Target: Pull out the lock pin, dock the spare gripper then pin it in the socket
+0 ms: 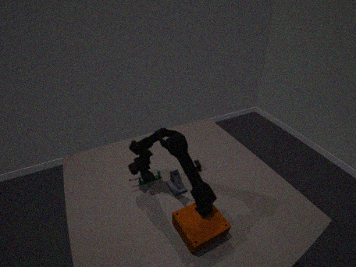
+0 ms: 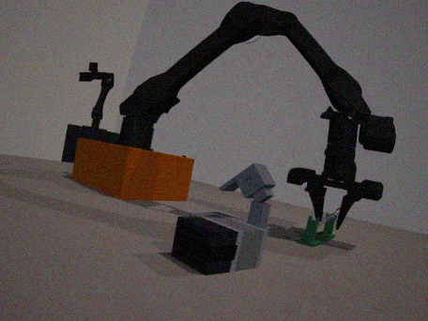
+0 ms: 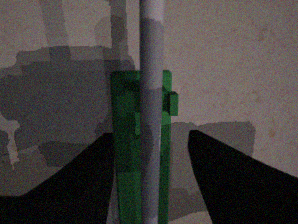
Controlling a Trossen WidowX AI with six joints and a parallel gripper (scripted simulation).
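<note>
Right now the green cradle is 4 cm to the right of my gripper tip and 1 cm behind it. Round my gripper tip: grey mount (14 cm to the right, 13 cm behind, 3 cm above); then spare gripper (30 cm to the right, 8 cm behind).
</note>
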